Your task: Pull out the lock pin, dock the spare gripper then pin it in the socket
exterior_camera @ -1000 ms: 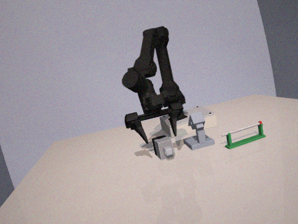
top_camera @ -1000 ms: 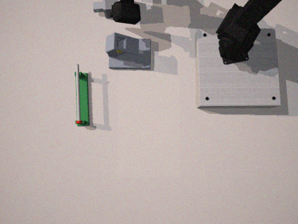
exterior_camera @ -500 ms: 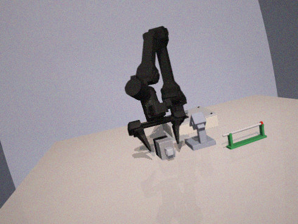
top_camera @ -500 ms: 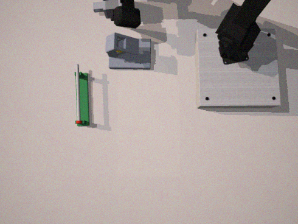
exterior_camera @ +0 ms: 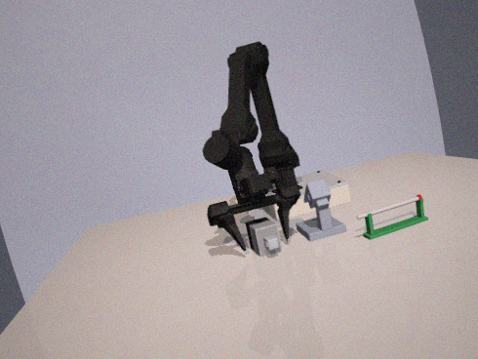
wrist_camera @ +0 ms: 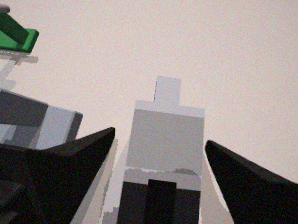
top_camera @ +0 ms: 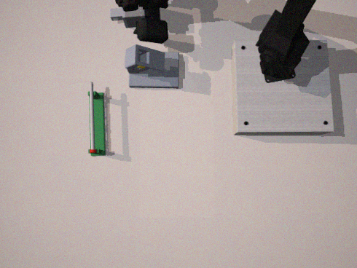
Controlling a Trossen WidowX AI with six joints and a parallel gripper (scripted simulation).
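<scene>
The grey mount is 130 mm to the left of my gripper tip, 40 mm above it and 10 mm behind it. Round my gripper tip: spare gripper: 10 mm above; then green cradle: 230 mm to the left, 120 mm ahead, 10 mm above.
</scene>
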